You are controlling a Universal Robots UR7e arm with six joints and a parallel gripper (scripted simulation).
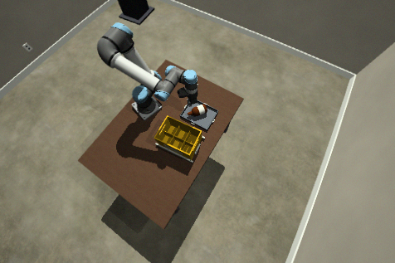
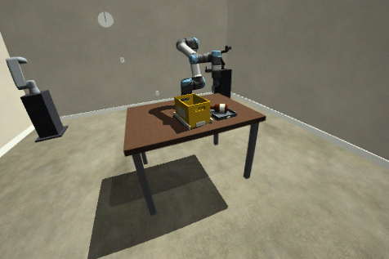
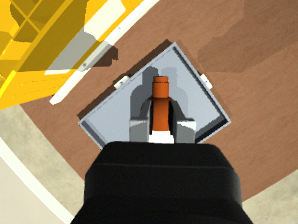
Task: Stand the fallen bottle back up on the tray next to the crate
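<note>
My gripper is now 160 mm above the brown bottle, 40 mm to the right of it and 30 mm short of it. From my hand the other things lie so: yellow crate 230 mm to the right, 120 mm below, 30 mm ahead; tray 190 mm below, 50 mm ahead, 40 mm to the left.
</note>
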